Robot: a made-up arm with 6 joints.
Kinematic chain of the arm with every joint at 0, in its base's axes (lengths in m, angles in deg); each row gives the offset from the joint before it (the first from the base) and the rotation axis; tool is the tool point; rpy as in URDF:
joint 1: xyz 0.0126 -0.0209 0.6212 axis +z
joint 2: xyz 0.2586 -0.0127 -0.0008 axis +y
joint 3: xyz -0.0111 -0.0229 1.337 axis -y
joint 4: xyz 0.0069 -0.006 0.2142 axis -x
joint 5: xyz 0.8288 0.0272 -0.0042 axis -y
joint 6: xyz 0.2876 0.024 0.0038 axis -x
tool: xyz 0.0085 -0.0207 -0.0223 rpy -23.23 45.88 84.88
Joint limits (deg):
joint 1: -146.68..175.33
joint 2: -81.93..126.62
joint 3: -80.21..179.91
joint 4: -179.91..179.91
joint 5: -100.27..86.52
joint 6: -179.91..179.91
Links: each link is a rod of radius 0.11 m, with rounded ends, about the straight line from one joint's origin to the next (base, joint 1, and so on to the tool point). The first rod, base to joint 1, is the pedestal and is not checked.
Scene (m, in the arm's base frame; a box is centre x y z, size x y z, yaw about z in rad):
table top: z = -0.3
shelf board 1: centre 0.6 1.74 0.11 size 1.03 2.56 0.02 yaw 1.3
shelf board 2: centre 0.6 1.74 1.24 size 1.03 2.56 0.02 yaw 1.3
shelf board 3: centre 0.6 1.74 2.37 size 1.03 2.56 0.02 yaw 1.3
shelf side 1: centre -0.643 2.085 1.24 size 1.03 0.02 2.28 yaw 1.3
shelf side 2: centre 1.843 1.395 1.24 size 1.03 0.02 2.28 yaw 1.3
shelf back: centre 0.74 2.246 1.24 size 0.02 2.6 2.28 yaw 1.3
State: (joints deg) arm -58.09 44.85 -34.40 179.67 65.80 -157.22
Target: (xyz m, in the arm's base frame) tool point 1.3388 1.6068 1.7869
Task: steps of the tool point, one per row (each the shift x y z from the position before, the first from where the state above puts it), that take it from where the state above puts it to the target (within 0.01 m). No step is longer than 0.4 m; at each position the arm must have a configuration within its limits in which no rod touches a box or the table.
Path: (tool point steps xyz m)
1: 0.3088 0.1331 0.1220
2: 0.2635 0.2225 0.1414
3: 0.1879 0.2949 0.1580
4: 0.0892 0.3387 0.1718
5: -0.0218 0.3455 0.1817
6: -0.1294 0.3121 0.1864
7: -0.2189 0.2406 0.1862
8: 0.1457 0.2944 0.0420
9: 0.0869 0.3113 -0.0005
10: 0.0220 0.3109 -0.0415

